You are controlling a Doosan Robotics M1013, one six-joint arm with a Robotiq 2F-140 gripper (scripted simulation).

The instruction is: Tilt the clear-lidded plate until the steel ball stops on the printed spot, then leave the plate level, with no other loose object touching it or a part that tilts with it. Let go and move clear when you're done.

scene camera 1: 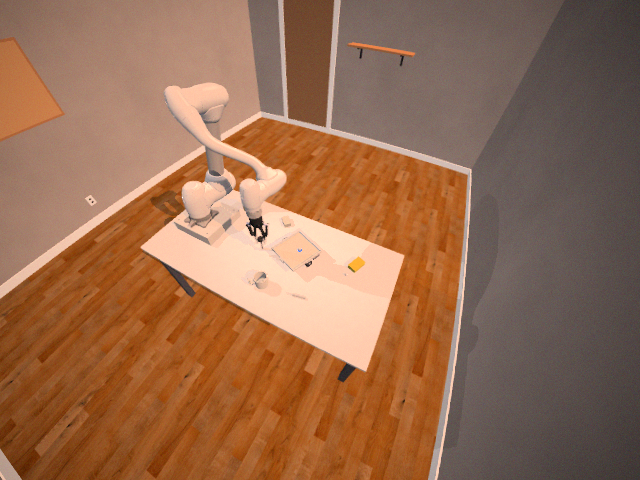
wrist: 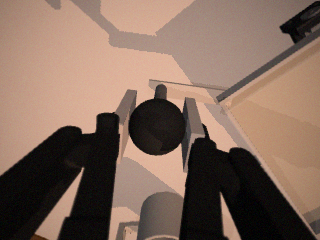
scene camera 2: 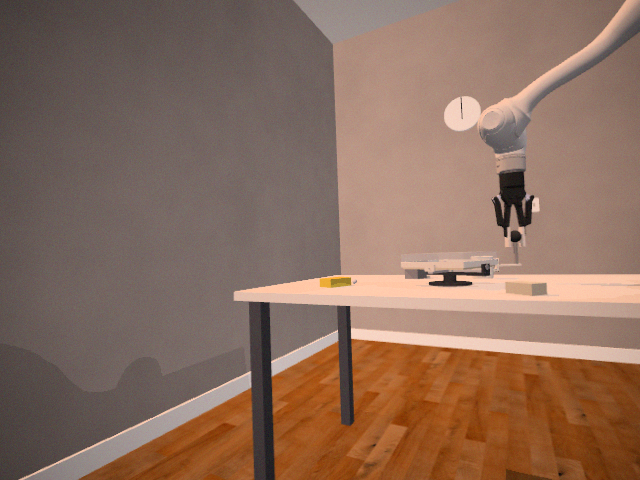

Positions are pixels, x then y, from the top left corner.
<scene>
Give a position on a clear-lidded plate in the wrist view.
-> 267,108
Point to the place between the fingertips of the gripper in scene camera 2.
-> At 515,246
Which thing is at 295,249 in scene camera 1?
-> A clear-lidded plate.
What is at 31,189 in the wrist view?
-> The gripper.
</scene>
